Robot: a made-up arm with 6 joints. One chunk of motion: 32 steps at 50 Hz.
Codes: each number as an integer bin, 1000 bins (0 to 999) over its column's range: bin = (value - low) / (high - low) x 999, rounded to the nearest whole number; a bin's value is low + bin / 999 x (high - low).
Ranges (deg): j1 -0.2..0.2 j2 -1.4..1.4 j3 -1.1..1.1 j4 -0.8..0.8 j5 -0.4..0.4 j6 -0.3..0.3
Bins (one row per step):
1: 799 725 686 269 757 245
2: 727 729 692 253 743 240
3: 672 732 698 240 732 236
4: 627 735 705 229 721 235
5: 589 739 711 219 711 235
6: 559 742 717 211 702 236
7: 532 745 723 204 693 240
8: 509 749 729 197 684 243
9: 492 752 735 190 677 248
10: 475 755 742 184 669 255
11: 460 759 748 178 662 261
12: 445 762 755 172 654 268
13: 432 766 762 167 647 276
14: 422 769 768 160 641 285
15: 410 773 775 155 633 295
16: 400 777 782 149 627 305
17: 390 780 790 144 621 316
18: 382 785 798 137 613 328
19: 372 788 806 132 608 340
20: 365 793 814 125 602 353
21: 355 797 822 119 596 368
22: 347 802 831 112 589 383
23: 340 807 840 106 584 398
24: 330 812 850 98 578 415
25: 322 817 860 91 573 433
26: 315 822 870 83 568 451
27: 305 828 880 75 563 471
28: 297 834 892 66 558 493
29: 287 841 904 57 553 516
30: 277 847 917 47 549 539
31: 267 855 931 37 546 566
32: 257 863 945 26 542 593
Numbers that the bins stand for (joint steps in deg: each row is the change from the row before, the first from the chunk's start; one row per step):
1: 0.120 0.632 0.411 -0.369 0.206 -0.153
2: 0.091 0.643 0.424 -0.395 0.195 -0.156
3: 0.069 0.652 0.437 -0.416 0.186 -0.158
4: 0.051 0.660 0.453 -0.433 0.177 -0.159
5: 0.036 0.671 0.466 -0.449 0.169 -0.159
6: 0.024 0.680 0.479 -0.462 0.162 -0.158
7: 0.013 0.688 0.492 -0.473 0.155 -0.156
8: 0.004 0.699 0.505 -0.484 0.148 -0.154
9: -0.003 0.708 0.519 -0.496 0.142 -0.151
10: -0.010 0.716 0.534 -0.505 0.136 -0.147
11: -0.016 0.727 0.547 -0.515 0.130 -0.143
12: -0.022 0.736 0.563 -0.525 0.124 -0.139
13: -0.027 0.747 0.578 -0.533 0.118 -0.134
14: -0.031 0.755 0.591 -0.544 0.113 -0.129
15: -0.036 0.767 0.607 -0.552 0.107 -0.123
16: -0.040 0.778 0.622 -0.561 0.102 -0.117
17: -0.044 0.786 0.640 -0.569 0.097 -0.110
18: -0.047 0.800 0.657 -0.581 0.091 -0.103
19: -0.051 0.809 0.675 -0.589 0.087 -0.096
20: -0.054 0.823 0.693 -0.600 0.082 -0.088
21: -0.058 0.834 0.710 -0.609 0.077 -0.079
22: -0.061 0.848 0.730 -0.621 0.072 -0.070
23: -0.064 0.862 0.750 -0.630 0.068 -0.061
24: -0.068 0.876 0.772 -0.643 0.063 -0.051
25: -0.071 0.890 0.794 -0.654 0.059 -0.040
26: -0.074 0.904 0.816 -0.667 0.055 -0.029
27: -0.078 0.921 0.838 -0.680 0.051 -0.017
28: -0.081 0.938 0.864 -0.694 0.047 -0.004
29: -0.085 0.957 0.891 -0.709 0.043 0.010
30: -0.089 0.974 0.919 -0.725 0.040 0.024
31: -0.093 0.996 0.950 -0.741 0.037 0.040
32: -0.097 1.019 0.981 -0.758 0.034 0.056

